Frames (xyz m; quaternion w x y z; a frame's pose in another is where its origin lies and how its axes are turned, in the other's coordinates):
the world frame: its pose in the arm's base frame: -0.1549 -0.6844 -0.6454 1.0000 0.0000 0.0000 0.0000
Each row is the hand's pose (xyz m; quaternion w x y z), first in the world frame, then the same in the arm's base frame.
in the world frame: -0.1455 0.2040 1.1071 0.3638 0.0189 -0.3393 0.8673
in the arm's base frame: -0.3004 -0.4804 0.4617 0.3638 0.0189 -0.3393 0.8673
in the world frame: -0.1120 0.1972 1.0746 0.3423 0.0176 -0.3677 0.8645
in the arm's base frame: -0.2669 -0.4872 0.4292 0.3423 0.0176 -0.3677 0.8645
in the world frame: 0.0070 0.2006 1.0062 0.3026 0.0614 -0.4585 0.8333
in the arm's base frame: -0.1479 -0.4838 0.3608 0.3026 0.0614 -0.4585 0.8333
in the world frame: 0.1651 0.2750 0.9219 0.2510 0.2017 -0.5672 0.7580
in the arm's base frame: 0.0102 -0.4094 0.2765 0.2510 0.2017 -0.5672 0.7580
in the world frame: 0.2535 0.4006 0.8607 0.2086 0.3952 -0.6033 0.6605
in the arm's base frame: 0.0986 -0.2838 0.2153 0.2086 0.3952 -0.6033 0.6605
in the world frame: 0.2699 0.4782 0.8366 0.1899 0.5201 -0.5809 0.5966
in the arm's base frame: 0.1150 -0.2062 0.1912 0.1899 0.5201 -0.5809 0.5966
